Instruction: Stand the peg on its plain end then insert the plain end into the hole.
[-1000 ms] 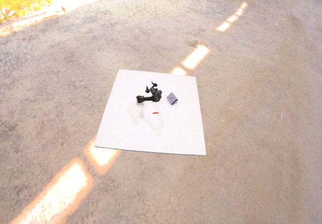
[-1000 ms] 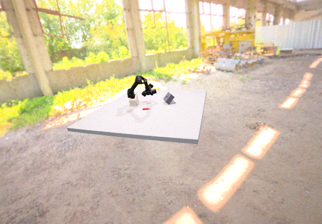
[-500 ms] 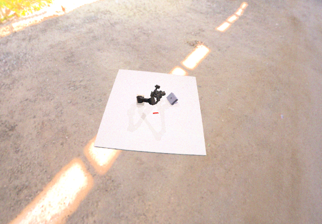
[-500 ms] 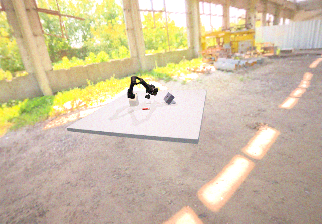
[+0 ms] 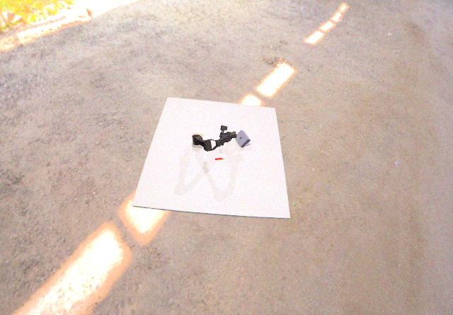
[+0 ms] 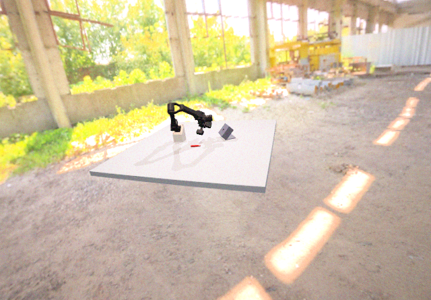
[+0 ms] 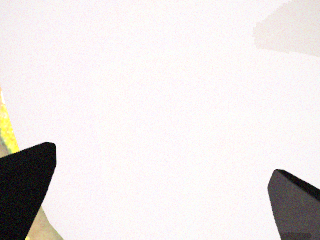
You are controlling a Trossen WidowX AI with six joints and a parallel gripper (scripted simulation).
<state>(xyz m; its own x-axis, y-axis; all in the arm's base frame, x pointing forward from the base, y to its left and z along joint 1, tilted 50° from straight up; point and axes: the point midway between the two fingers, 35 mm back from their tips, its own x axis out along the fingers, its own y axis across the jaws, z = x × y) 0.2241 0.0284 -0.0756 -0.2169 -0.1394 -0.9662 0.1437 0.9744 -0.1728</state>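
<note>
Now: the red peg 2 cm ahead of my gripper tip, 23 cm to the right of it and 6 cm below it. Also, from my gripper tip: grey sloped panel: 22 cm ahead, 1 cm to the right, 1 cm below.
</note>
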